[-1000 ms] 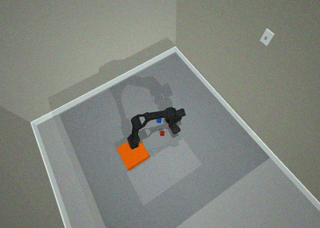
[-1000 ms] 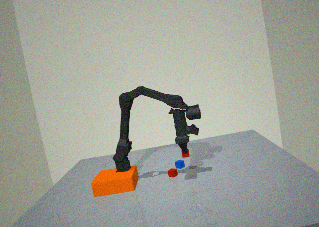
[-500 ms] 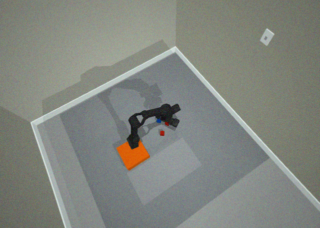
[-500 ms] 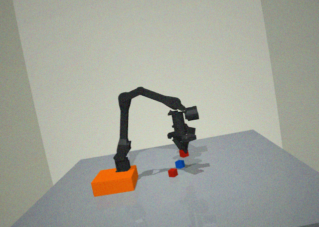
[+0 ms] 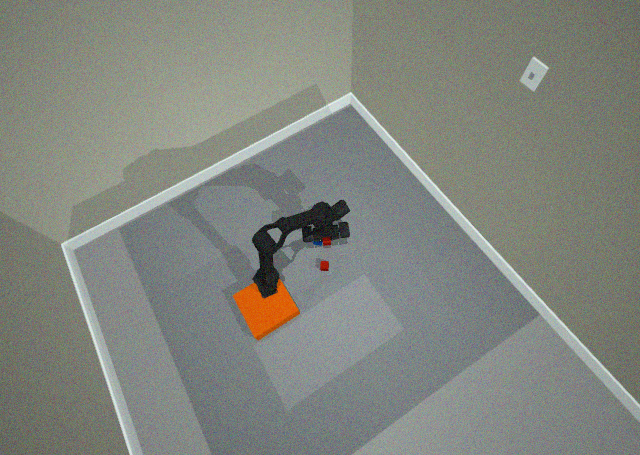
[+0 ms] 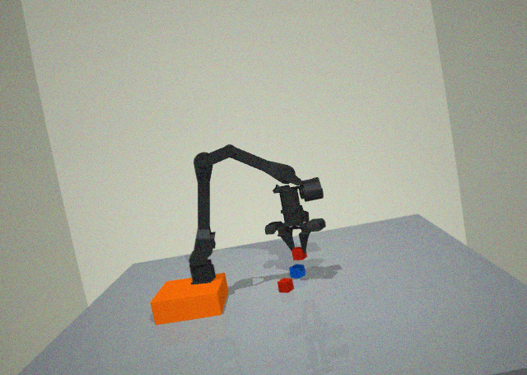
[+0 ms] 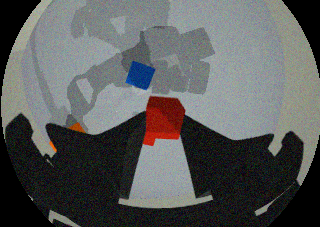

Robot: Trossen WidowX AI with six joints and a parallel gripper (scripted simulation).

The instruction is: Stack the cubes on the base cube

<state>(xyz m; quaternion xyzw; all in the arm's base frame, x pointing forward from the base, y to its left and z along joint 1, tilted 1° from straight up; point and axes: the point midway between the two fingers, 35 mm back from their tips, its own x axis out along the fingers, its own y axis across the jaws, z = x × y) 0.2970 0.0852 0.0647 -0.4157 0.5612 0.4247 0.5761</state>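
Right now the blue cube is 70 mm below my gripper tip, 40 mm to the left of it and 20 mm behind it.
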